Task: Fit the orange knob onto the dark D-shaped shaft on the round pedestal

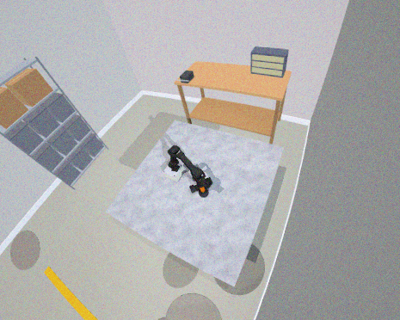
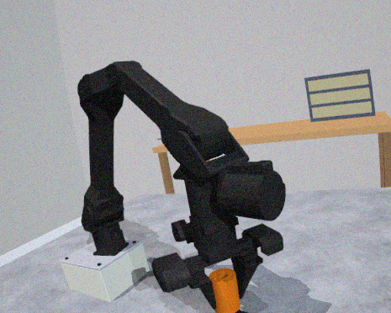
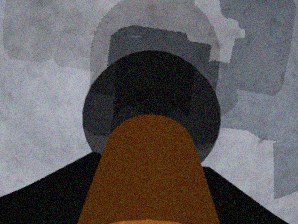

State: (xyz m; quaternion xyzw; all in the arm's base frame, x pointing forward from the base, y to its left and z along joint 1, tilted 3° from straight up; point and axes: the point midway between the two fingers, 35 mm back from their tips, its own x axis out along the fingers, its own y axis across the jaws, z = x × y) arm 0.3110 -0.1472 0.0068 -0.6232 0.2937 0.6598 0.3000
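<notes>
My gripper tip is now 2 cm below the orange knob. From my gripper tip the other things lie so: round dark pedestal 4 cm below.
</notes>
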